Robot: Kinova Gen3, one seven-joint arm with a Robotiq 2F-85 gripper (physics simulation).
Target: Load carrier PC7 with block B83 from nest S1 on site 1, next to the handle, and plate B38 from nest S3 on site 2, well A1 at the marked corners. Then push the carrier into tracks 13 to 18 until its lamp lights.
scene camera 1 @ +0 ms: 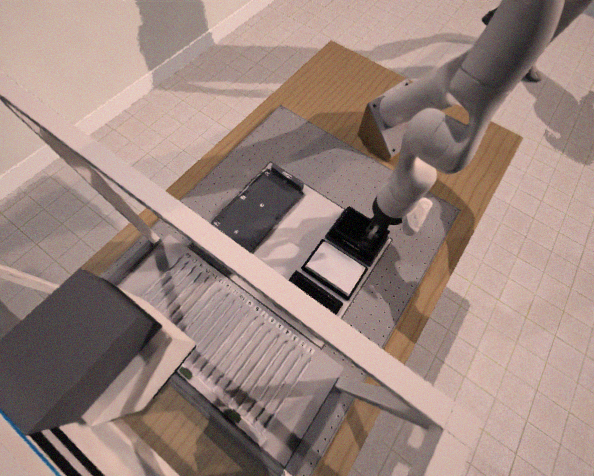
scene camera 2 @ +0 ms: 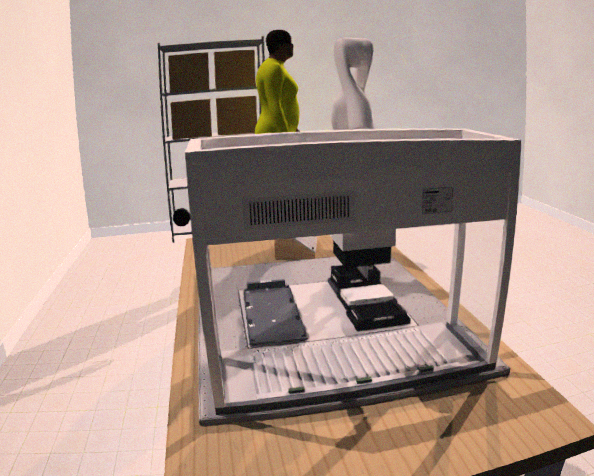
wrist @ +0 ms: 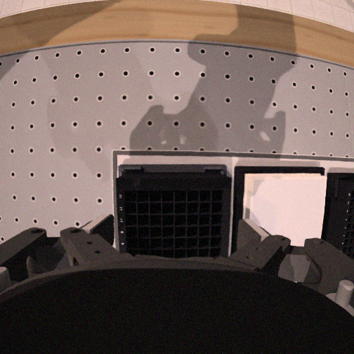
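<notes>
The dark carrier (scene camera 1: pixel 260 207) (scene camera 2: pixel 274 315) lies flat on the white board, with its raised handle (scene camera 1: pixel 286 176) (scene camera 2: pixel 266 284) at the end towards the arm's base. A black gridded block (scene camera 1: pixel 346 226) (scene camera 2: pixel 345 276) (wrist: pixel 172 220) sits in the end nest nearest the arm's base. A black plate (scene camera 1: pixel 316 291) (scene camera 2: pixel 378 316) (wrist: pixel 342 210) sits in the nest nearest the tracks. No block or plate label is readable. My gripper (scene camera 1: pixel 372 238) (wrist: pixel 175 231) is open above the gridded block, one finger towards each long side. In scene view 2 an overhead unit hides most of it.
A white block (scene camera 1: pixel 336 266) (scene camera 2: pixel 367 295) (wrist: pixel 287 205) stands in the middle nest, close beside one finger. The numbered tracks (scene camera 1: pixel 240 340) (scene camera 2: pixel 350 355) lie under a tall gantry frame (scene camera 1: pixel 300 302) (scene camera 2: pixel 300 175). A person (scene camera 2: pixel 276 95) stands behind the table.
</notes>
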